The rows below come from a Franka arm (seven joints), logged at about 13 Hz.
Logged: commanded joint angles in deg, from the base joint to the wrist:
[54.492, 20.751, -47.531, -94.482, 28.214, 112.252, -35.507]
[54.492, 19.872, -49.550, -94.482, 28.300, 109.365, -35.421]
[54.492, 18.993, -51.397, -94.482, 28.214, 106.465, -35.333]
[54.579, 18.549, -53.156, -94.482, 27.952, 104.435, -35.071]
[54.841, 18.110, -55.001, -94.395, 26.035, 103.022, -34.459]
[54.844, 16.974, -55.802, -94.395, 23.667, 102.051, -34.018]
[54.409, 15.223, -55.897, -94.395, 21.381, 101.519, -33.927]
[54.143, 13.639, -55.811, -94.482, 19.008, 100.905, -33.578]
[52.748, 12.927, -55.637, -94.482, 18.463, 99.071, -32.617]
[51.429, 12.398, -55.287, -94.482, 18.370, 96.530, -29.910]
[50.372, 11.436, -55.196, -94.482, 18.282, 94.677, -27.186]
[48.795, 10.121, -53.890, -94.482, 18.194, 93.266, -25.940]
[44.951, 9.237, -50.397, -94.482, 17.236, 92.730, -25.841]
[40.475, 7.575, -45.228, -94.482, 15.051, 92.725, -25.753]
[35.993, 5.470, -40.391, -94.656, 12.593, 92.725, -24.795]
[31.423, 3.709, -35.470, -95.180, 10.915, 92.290, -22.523]
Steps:
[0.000, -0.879, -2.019, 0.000, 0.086, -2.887, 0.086]
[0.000, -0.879, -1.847, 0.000, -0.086, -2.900, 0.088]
[0.087, -0.444, -1.759, 0.000, -0.262, -2.030, 0.262]
[0.262, -0.439, -1.845, 0.087, -1.917, -1.413, 0.612]
[0.003, -1.136, -0.801, 0.000, -2.368, -0.971, 0.441]
[-0.435, -1.751, -0.095, 0.000, -2.286, -0.532, 0.091]
[-0.266, -1.584, 0.086, -0.087, -2.373, -0.614, 0.349]
[-1.395, -0.712, 0.174, 0.000, -0.545, -1.834, 0.961]
[-1.319, -0.529, 0.350, 0.000, -0.093, -2.541, 2.707]
[-1.057, -0.962, 0.091, 0.000, -0.088, -1.853, 2.724]
[-1.577, -1.315, 1.306, 0.000, -0.088, -1.411, 1.246]
[-3.844, -0.884, 3.493, 0.000, -0.958, -0.536, 0.099]
[-4.476, -1.662, 5.169, 0.000, -2.185, -0.005, 0.088]
[-4.482, -2.105, 4.837, -0.174, -2.458, 0.000, 0.958]
[-4.570, -1.761, 4.921, -0.524, -1.678, -0.435, 2.272]

